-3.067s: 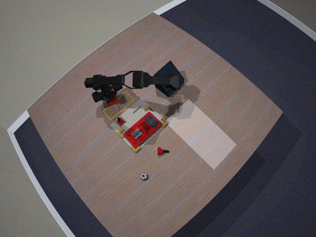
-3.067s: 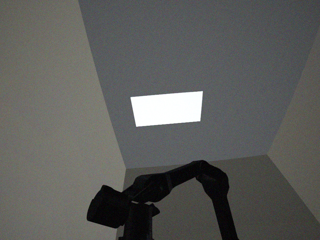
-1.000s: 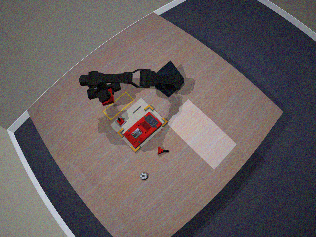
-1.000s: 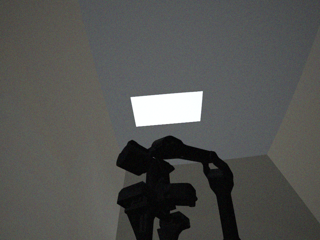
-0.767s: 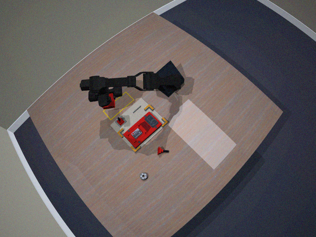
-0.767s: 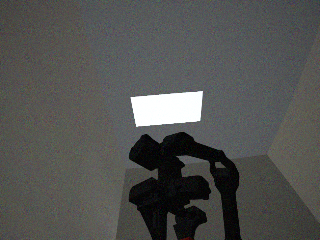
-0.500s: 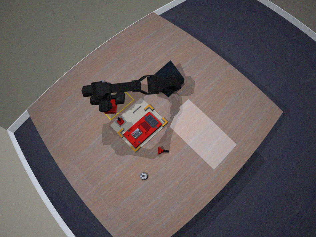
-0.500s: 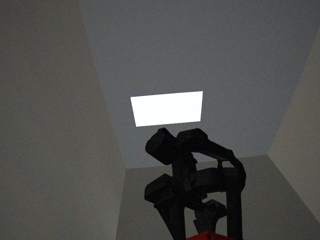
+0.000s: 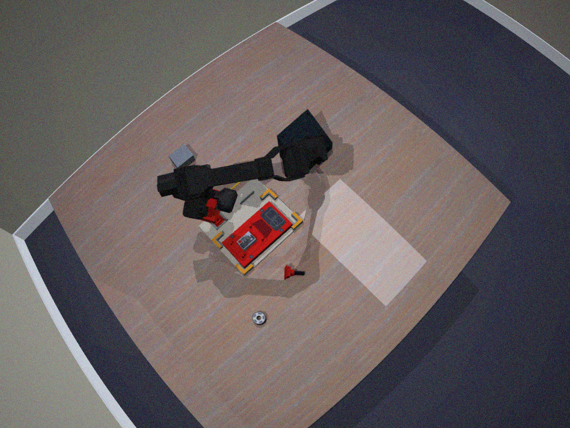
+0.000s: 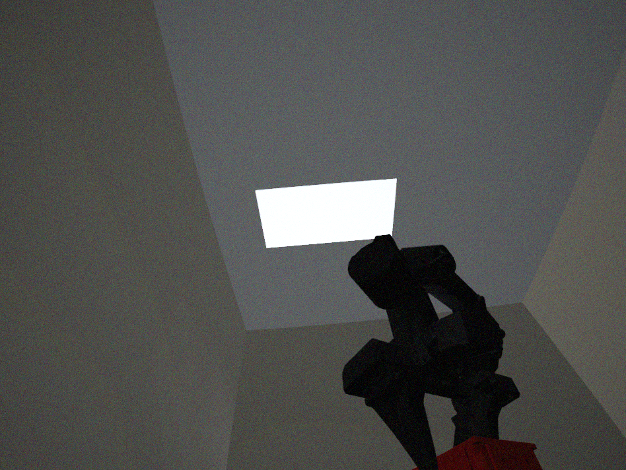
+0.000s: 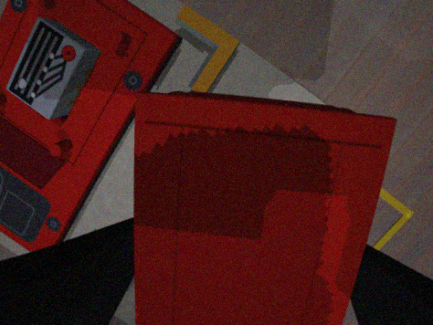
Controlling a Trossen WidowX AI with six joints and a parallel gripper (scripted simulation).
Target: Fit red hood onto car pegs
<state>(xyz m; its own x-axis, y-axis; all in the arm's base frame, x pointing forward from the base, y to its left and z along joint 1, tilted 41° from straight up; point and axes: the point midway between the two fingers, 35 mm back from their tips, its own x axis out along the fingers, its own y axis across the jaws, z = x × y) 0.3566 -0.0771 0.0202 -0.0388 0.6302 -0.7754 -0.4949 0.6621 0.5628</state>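
Now: gripper tip 140 mm to the right of the grey engine block, 90 mm above it and 10 mm past it. Round my gripper tip: red hood (right at my gripper tip).
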